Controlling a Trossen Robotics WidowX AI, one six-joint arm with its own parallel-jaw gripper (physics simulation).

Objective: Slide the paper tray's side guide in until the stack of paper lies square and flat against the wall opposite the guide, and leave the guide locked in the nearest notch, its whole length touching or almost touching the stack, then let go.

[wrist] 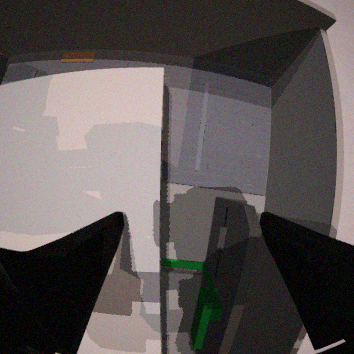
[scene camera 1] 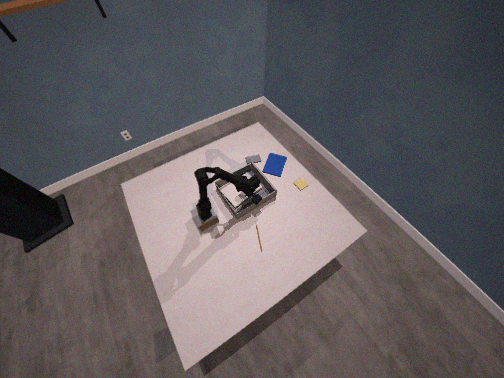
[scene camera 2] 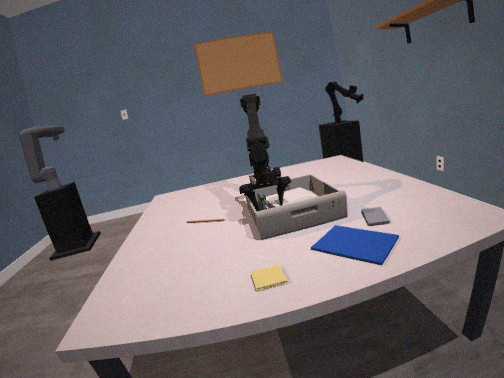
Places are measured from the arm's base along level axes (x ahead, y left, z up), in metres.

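Where they show: gripper, fingertip midpoint: point(wrist: 192, 219) point(scene camera 1: 253, 196) point(scene camera 2: 270, 207); arm's base, origin of the base link: point(scene camera 1: 205, 215).
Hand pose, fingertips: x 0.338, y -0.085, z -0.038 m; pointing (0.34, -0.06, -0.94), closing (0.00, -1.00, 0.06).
Observation:
Things, the pixels of their top centre, and the offset from my fingertips. "pt": a spot on its surface instead.
- grey paper tray, middle of its top: point(scene camera 2: 288, 188) point(scene camera 1: 245, 185) dx -0.002, dy +0.084, dz +0.051 m
- white paper stack, middle of its top: point(wrist: 40, 238) point(scene camera 2: 294, 199) point(scene camera 1: 241, 188) dx -0.020, dy +0.108, dz -0.004 m
- dark side guide, surface spot: point(wrist: 231, 220) pt dx +0.002, dy -0.020, dz +0.013 m
- blue folder, middle of its top: point(scene camera 2: 355, 241) point(scene camera 1: 275, 164) dx +0.344, dy +0.126, dz -0.037 m
- grey flat block, middle of its top: point(scene camera 2: 374, 214) point(scene camera 1: 253, 158) dx +0.248, dy +0.281, dz -0.035 m
- yellow pad, middle of its top: point(scene camera 2: 267, 275) point(scene camera 1: 301, 183) dx +0.352, dy -0.142, dz -0.033 m
- thin brown stick, middle of its top: point(scene camera 2: 204, 220) point(scene camera 1: 259, 237) dx -0.159, dy -0.236, dz -0.038 m
The grey paper tray point(scene camera 1: 265, 202) point(scene camera 2: 328, 206) point(wrist: 304, 135) stands on the table. The white paper stack point(scene camera 1: 233, 194) point(scene camera 2: 300, 193) point(wrist: 110, 155) lies in it; its near side edge runs roughly parallel to the tray's right wall in the wrist view. Its far edge and the opposite wall are out of the wrist view. The dark side guide point(wrist: 231, 220) stands upright to the right of the stack, with a gap between them. Its green part point(scene camera 2: 263, 198) point(wrist: 205, 312) shows low between the fingers. My gripper point(scene camera 2: 270, 204) point(wrist: 192, 219) is open, its fingers reaching down into the tray, one over the stack and one beyond the guide.
A blue folder point(scene camera 1: 275, 165) point(scene camera 2: 356, 244), a grey flat block point(scene camera 1: 253, 159) point(scene camera 2: 375, 216) and a yellow pad point(scene camera 1: 300, 184) point(scene camera 2: 269, 277) lie around the tray. A thin brown stick point(scene camera 1: 259, 238) point(scene camera 2: 205, 221) lies to the other side. The tray walls rise around the fingers.

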